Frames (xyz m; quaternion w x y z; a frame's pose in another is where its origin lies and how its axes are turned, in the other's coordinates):
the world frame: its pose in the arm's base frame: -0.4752 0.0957 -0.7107 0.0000 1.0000 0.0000 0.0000
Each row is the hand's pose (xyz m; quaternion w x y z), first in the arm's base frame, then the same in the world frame.
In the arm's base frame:
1: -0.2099 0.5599 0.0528 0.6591 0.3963 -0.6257 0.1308
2: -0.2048 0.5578 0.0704 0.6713 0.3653 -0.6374 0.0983
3: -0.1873 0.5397 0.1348 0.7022 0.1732 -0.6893 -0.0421
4: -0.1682 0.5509 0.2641 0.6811 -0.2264 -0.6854 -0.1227
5: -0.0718 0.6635 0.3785 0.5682 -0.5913 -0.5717 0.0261
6: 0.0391 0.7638 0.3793 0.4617 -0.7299 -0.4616 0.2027
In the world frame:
1: 0.2653 -0.4642 -0.7635 0.3963 -0.6591 0.1308 0.6257
2: 0.2704 -0.4621 -0.7811 0.3653 -0.6713 0.0983 0.6374
3: 0.2879 -0.4440 -0.8455 0.1732 -0.7022 -0.0421 0.6893
4: 0.3070 -0.4552 -0.9748 0.2264 0.6811 0.1227 -0.6854
5: 0.4034 -0.5678 -1.0892 0.5913 0.5682 -0.0261 -0.5717
6: 0.5143 -0.6681 -1.0900 0.7299 0.4617 -0.2027 -0.4616

